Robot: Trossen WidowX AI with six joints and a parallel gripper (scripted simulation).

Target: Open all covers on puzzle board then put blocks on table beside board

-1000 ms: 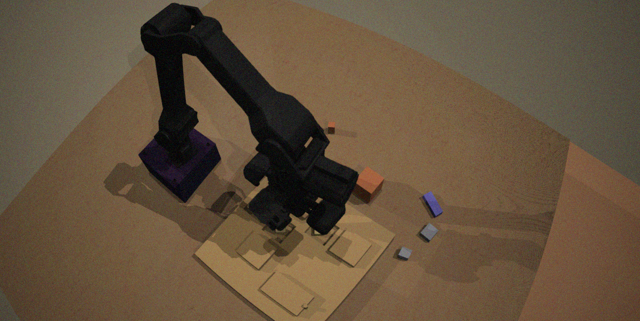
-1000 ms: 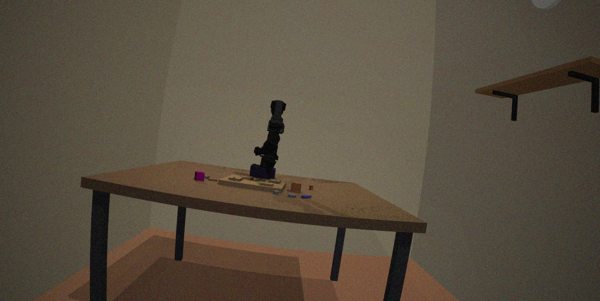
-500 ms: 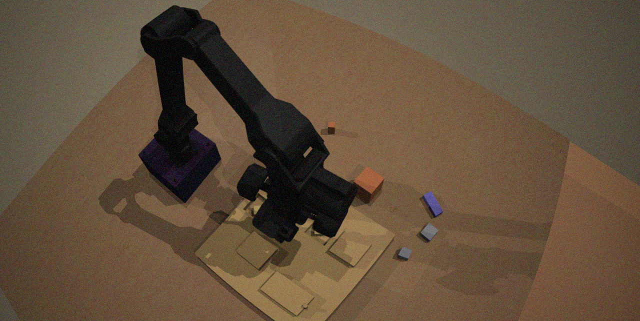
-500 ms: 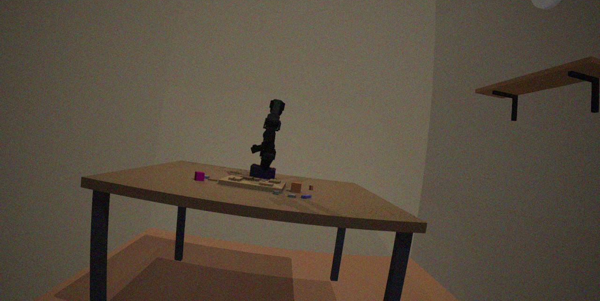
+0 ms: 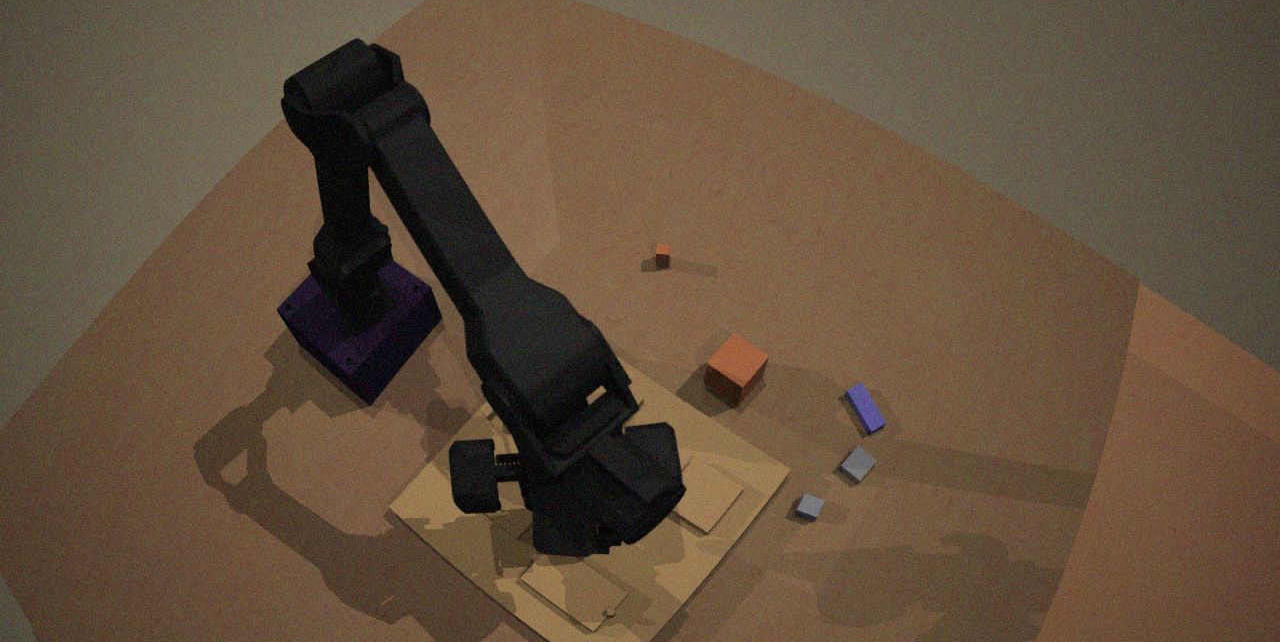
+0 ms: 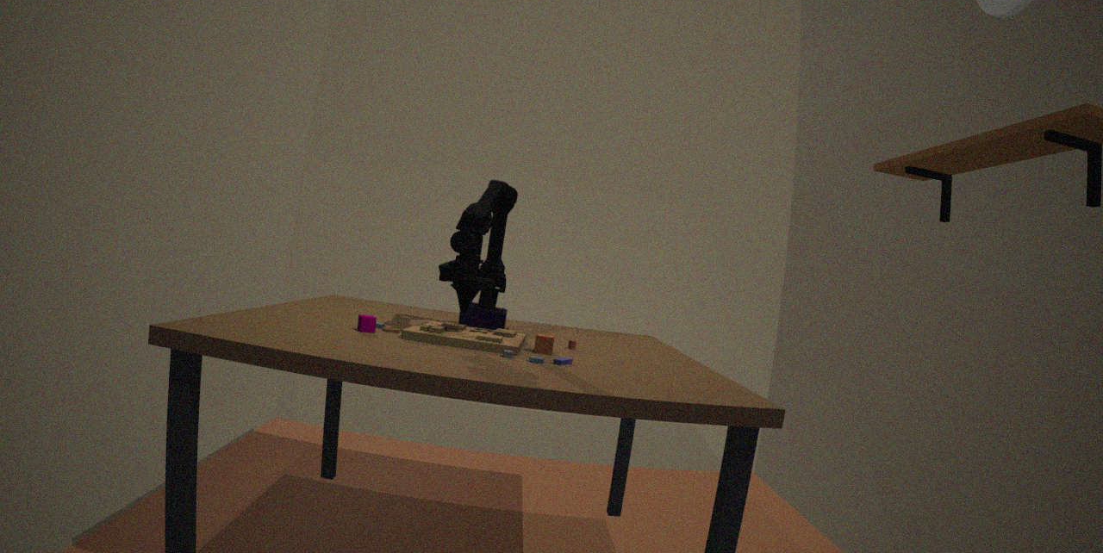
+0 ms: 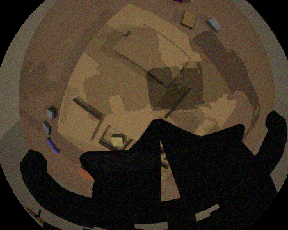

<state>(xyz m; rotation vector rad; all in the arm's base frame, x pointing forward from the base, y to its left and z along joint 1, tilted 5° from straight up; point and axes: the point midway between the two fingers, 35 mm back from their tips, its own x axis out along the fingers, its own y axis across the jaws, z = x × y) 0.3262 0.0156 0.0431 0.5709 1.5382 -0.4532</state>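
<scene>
The tan puzzle board is 60 mm below my gripper tip and 30 mm to the left of it. Round my gripper tip: grey block: 230 mm to the right, 70 mm below, 30 mm ahead; then magenta cube: 210 mm to the right, 140 mm ahead, 60 mm below; then orange cube: 230 mm to the left, 50 mm below.
</scene>
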